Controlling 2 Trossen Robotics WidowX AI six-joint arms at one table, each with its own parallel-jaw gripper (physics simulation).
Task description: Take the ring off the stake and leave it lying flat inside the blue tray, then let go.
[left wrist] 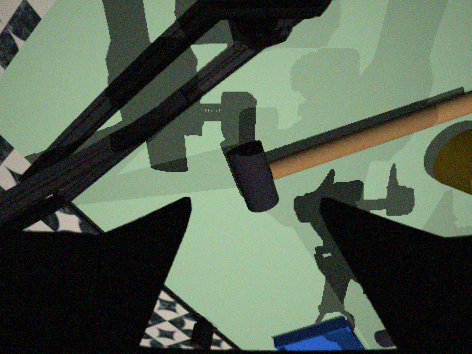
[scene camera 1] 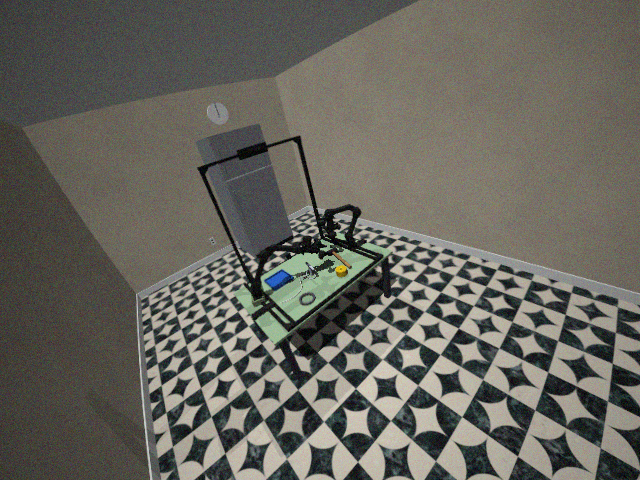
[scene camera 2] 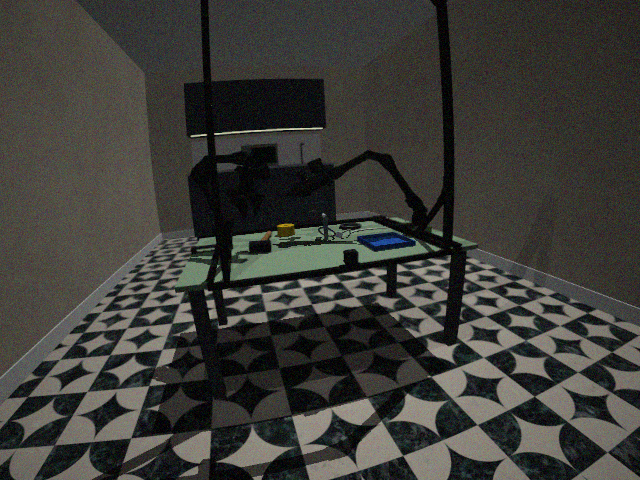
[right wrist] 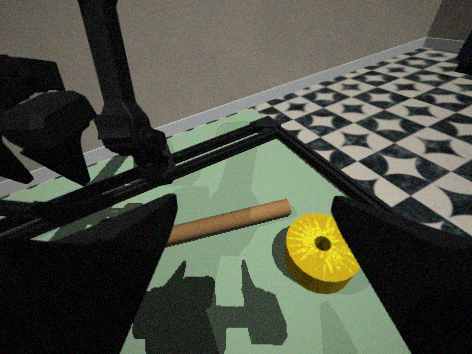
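Seen in the pictures: left gripper, between the fingertips: (left wrist: 255,203) (scene camera 1: 332,238) (scene camera 2: 250,217) (right wrist: 57,182); right gripper, between the fingertips: (scene camera 1: 328,249) (scene camera 2: 288,196) (right wrist: 255,202); left arm's base, origin of its link: (left wrist: 256,9) (scene camera 1: 352,246) (right wrist: 156,170); right arm's base, origin of its link: (scene camera 1: 257,296) (scene camera 2: 419,224).
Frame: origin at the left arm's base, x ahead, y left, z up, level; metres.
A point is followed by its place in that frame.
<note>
A grey upright stake (scene camera 1: 310,269) @[y 0.134, x 0.465, z 0.047 m] (scene camera 2: 325,227) stands mid-table. A thin dark loop shows close to it in scene camera 2, too small to tell whether it goes round the stake. A dark ring (scene camera 1: 307,298) @[y 0.425, x 0.596, z -0.001 m] (scene camera 2: 349,225) @[y 0.420, x 0.595, z -0.017 m] lies flat on the table, apart from the stake. The blue tray (scene camera 1: 281,284) @[y 0.104, x 0.728, z 0.001 m] (scene camera 2: 387,248) @[y -0.097, x 0.721, z -0.015 m] (left wrist: 310,331) @[y -0.016, x 0.637, z -0.010 m] is on the table beyond the stake. My right gripper (scene camera 1: 330,252) @[y 0.182, x 0.288, z 0.190 m] (scene camera 2: 295,191) @[y 0.182, x 0.288, z 0.190 m] (right wrist: 255,202) @[y 0.182, x 0.288, z 0.190 m] is open and empty, above the table and off to one side of the stake. My left gripper (scene camera 1: 356,241) (scene camera 2: 248,210) @[y -0.049, x 0.153, z 0.132 m] (left wrist: 255,203) @[y -0.049, x 0.153, z 0.132 m] is open and empty, high near the mallet.
A black-headed mallet (scene camera 2: 260,246) @[y -0.074, x 0.191, z 0.011 m] (left wrist: 253,179) @[y -0.051, x 0.178, z 0.030 m] with a wooden handle (scene camera 1: 341,259) @[y 0.121, x 0.176, z 0.006 m] (right wrist: 230,221) @[y 0.152, x 0.179, z 0.009 m] lies beside a yellow disc (scene camera 1: 341,271) @[y 0.303, x 0.265, z 0.032 m] (scene camera 2: 285,229) @[y 0.222, x 0.257, z 0.017 m] (right wrist: 320,260) @[y 0.255, x 0.272, z 0.030 m]. A white cable curves between ring and tray. A black frame (scene camera 1: 308,180) @[y -0.380, x 0.147, z 0.620 m] (scene camera 2: 447,129) @[y -0.143, x 0.959, z 0.459 m] rises over the table (scene camera 1: 320,284) @[y 0.280, x 0.451, z -0.020 m].
</note>
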